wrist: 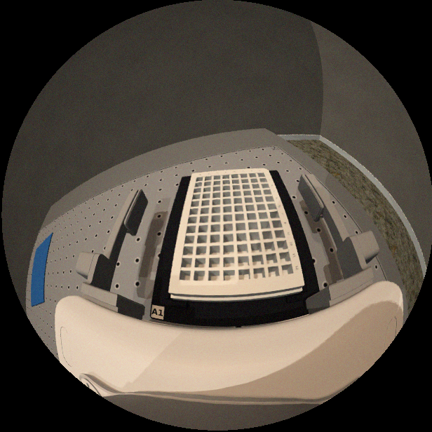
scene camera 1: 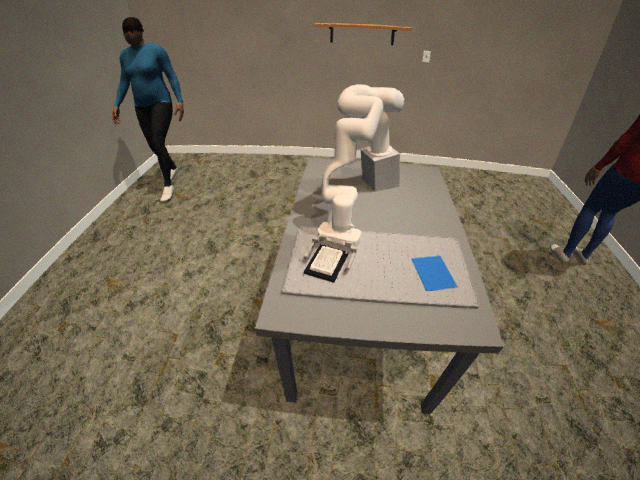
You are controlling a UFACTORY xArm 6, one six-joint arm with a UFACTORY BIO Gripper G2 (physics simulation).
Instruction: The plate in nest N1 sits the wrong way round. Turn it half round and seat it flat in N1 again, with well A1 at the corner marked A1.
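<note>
A cream plate (scene camera 1: pixel 328 259) (wrist: pixel 237 230) with a grid of square wells lies in the black nest (scene camera 1: pixel 320 274) (wrist: pixel 173 235), on the left of the pegboard in the scene view. In the wrist view, a label reading A1 (wrist: pixel 157 312) marks the nest's near left corner. Small numbers run down the plate's right side, with what looks like 12 at the near end. My gripper (scene camera 1: pixel 329 260) (wrist: pixel 224 205) is open over the plate. One finger stands on each long side, apart from plate and nest. Finger height against the plate's edges is hard to tell.
The perforated board (scene camera 1: pixel 382 289) (wrist: pixel 135 175) lies on the grey table (scene camera 1: pixel 372 322). A blue rectangle (scene camera 1: pixel 434 272) (wrist: pixel 42 270) lies on the board's right part in the scene view. Two people (scene camera 1: pixel 149 77) (scene camera 1: pixel 602 206) stand on the floor, on either side of the table.
</note>
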